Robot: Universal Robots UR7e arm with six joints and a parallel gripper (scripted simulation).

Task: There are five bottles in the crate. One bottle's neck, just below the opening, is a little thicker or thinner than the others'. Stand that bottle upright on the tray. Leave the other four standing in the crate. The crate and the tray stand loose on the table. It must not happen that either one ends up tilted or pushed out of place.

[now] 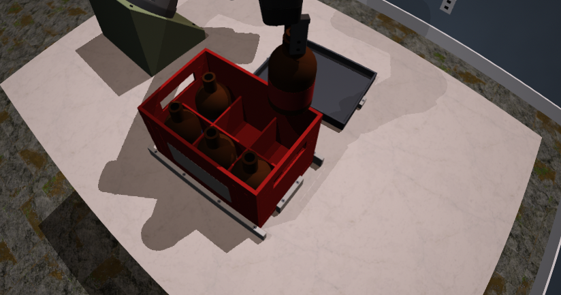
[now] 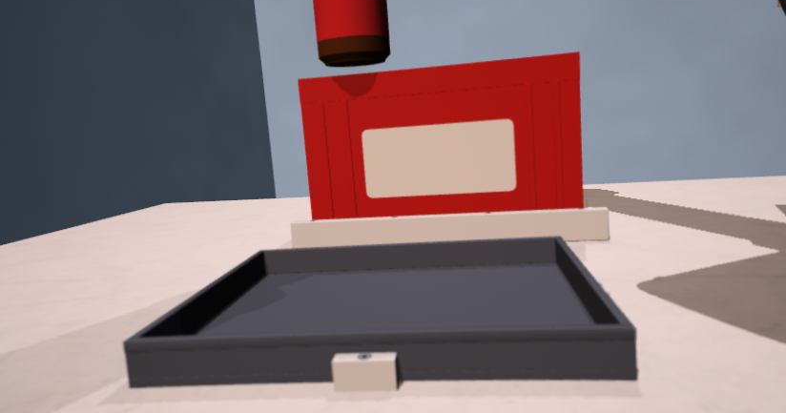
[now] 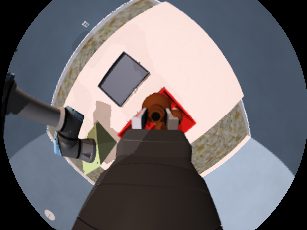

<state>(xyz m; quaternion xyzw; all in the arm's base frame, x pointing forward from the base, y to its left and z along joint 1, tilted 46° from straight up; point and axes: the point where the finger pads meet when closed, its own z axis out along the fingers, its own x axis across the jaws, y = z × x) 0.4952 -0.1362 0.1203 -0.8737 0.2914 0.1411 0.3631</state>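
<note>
Now: the bottle 70 mm below my hand. From my hand the other things lie so: dark grey tray 90 mm behind, 210 mm to the left, 330 mm below; red crate 70 mm behind, 80 mm to the right, 260 mm below.
</note>
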